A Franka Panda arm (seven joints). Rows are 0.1 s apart.
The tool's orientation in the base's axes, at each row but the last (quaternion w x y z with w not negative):
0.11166, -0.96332, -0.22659, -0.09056
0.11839, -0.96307, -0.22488, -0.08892
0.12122, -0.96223, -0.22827, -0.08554
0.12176, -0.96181, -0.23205, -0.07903
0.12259, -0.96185, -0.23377, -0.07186
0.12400, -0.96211, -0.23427, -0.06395
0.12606, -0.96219, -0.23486, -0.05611
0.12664, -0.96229, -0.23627, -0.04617
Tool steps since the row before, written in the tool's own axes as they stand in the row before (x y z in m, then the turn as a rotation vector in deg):
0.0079, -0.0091, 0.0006, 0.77, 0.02, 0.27
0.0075, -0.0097, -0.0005, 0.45, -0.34, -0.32
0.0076, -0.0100, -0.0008, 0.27, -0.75, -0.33
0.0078, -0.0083, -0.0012, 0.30, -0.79, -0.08
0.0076, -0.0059, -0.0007, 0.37, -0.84, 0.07
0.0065, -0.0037, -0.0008, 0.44, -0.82, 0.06
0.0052, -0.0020, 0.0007, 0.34, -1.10, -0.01
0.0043, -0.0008, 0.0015, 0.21, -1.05, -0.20
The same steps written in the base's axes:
0.0029, 0.0114, 0.0028, 0.72, 0.37, -0.09
0.0022, 0.0114, 0.0040, 0.21, 0.40, 0.47
0.0020, 0.0116, 0.0044, -0.14, 0.67, 0.52
0.0029, 0.0102, 0.0044, -0.11, 0.79, 0.30
0.0039, 0.0082, 0.0034, -0.06, 0.90, 0.18
0.0040, 0.0058, 0.0027, 0.01, 0.91, 0.19
0.0037, 0.0042, 0.0006, -0.21, 1.09, 0.30
0.0035, 0.0030, -0.0006, -0.31, 0.94, 0.46

